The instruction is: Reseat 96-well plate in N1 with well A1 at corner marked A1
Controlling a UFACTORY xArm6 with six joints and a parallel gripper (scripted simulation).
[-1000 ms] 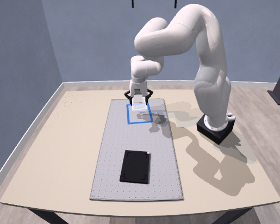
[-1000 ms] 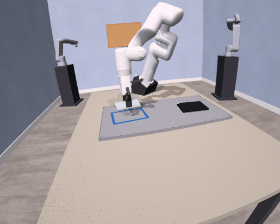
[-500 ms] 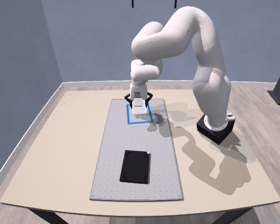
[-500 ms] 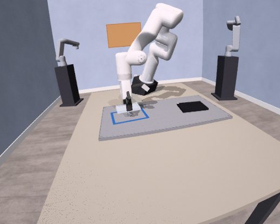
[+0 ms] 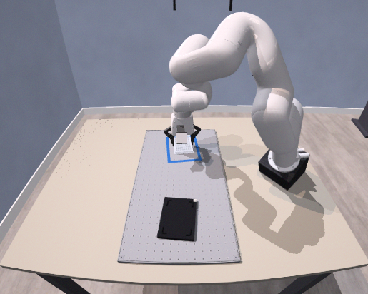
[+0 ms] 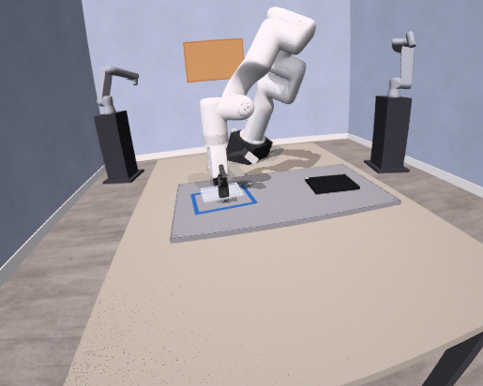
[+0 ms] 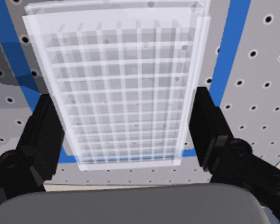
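The 96-well plate is 10 mm below my hand. The rest, counted from my hand: white A1 mark: 300 mm to the left, 110 mm behind, 20 mm below; then black plate nest N1: 380 mm to the left, 70 mm behind, 30 mm below.
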